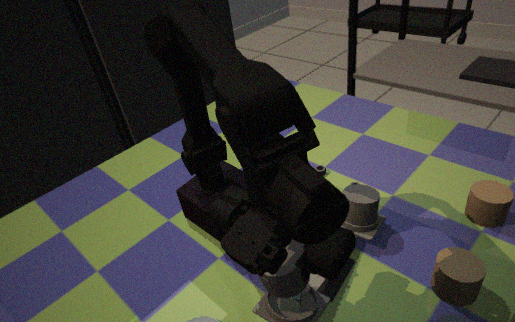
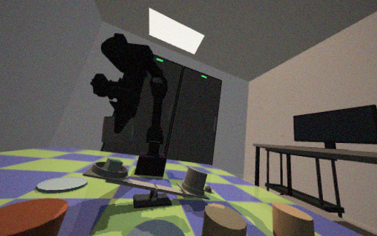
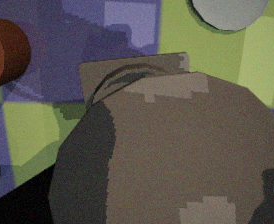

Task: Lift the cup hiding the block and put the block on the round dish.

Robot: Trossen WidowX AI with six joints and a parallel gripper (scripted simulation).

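Now: the cup 20 mm to the right of my gripper tip, 10 mm ahead of it and 10 mm above it. Round my gripper tip: round dish: 170 mm below, 130 mm to the right, 80 mm behind; then orange-red cylinder: 170 mm ahead, 130 mm below, 20 mm to the right.
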